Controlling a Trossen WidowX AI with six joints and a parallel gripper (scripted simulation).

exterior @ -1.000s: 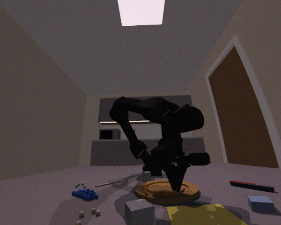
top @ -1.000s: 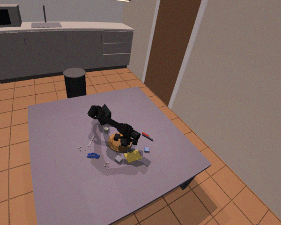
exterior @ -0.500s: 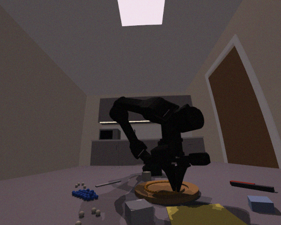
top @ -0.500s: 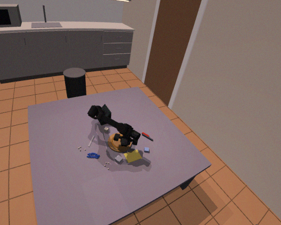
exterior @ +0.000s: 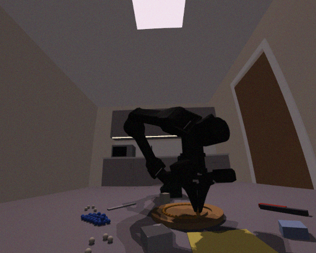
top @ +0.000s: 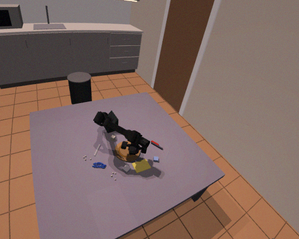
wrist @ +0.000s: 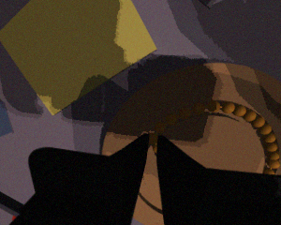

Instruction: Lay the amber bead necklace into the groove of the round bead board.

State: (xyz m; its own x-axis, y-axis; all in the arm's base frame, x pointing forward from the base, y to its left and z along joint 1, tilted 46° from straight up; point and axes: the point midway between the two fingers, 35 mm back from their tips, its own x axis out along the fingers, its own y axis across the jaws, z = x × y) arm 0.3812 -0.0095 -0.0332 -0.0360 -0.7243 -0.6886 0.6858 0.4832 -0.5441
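Right now my gripper tip is 60 mm past the round wooden bead board, 10 mm to the left of it and 10 mm above it. Also, from my gripper tip: blue block (140 mm to the left, 120 mm ahead, 10 mm below); grey block (110 mm to the right, 80 mm ahead, 10 mm below); yellow pad (110 mm ahead, 20 mm below, 10 mm to the left).
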